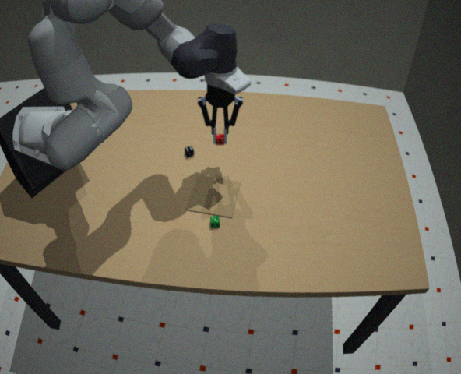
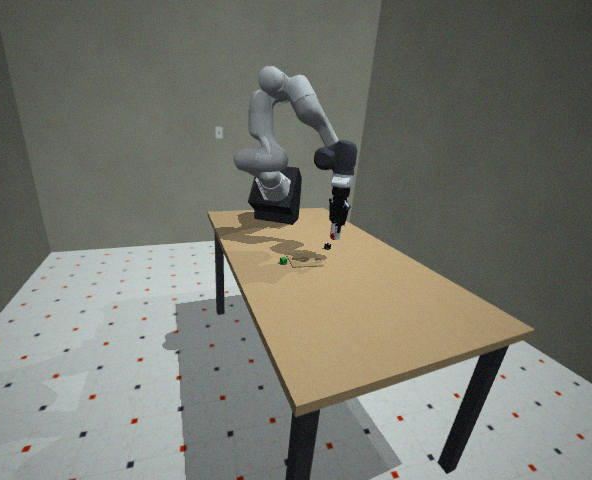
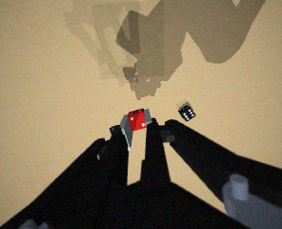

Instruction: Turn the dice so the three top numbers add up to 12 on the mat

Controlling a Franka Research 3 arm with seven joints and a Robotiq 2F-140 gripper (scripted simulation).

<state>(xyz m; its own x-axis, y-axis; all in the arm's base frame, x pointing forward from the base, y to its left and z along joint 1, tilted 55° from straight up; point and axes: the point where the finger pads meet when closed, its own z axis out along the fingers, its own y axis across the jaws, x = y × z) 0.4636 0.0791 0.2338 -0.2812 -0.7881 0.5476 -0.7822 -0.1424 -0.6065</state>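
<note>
Right now the black die is 120 mm below my hand, 80 mm behind it and 70 mm to the left of it. The rest, counted from my hand: tan mat 130 mm below, 120 mm to the right, 70 mm behind; then green die 220 mm to the right, 120 mm below, 100 mm behind; then red die 20 mm below.
</note>
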